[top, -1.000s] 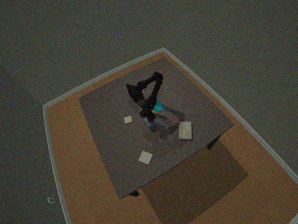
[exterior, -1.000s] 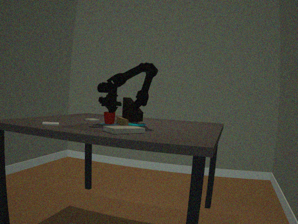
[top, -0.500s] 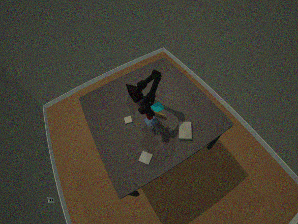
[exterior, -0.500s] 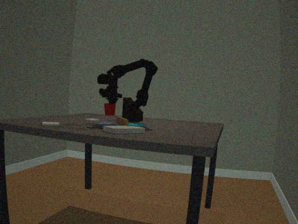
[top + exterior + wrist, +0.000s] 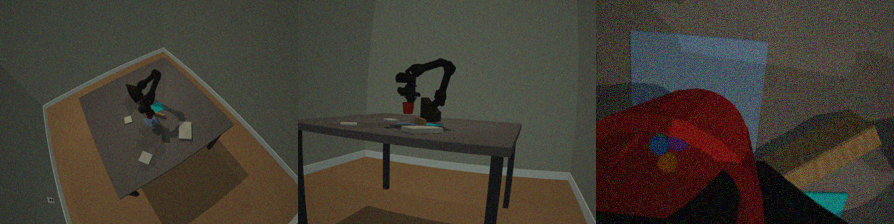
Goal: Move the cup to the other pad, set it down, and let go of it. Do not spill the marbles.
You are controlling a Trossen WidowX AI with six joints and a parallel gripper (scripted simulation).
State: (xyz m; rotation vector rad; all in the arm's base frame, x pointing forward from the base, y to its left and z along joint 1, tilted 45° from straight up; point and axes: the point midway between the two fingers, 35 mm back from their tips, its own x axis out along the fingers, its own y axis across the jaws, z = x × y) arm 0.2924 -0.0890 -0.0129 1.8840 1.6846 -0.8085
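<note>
My gripper tip is now 5 cm past the teal pad, 15 cm to the right of it and 11 cm above it. From my gripper tip the other things lie so: red cup: 3 cm ahead; tan wooden block: 7 cm to the left, 9 cm below; blue pad: 4 cm ahead, 11 cm below.
</note>
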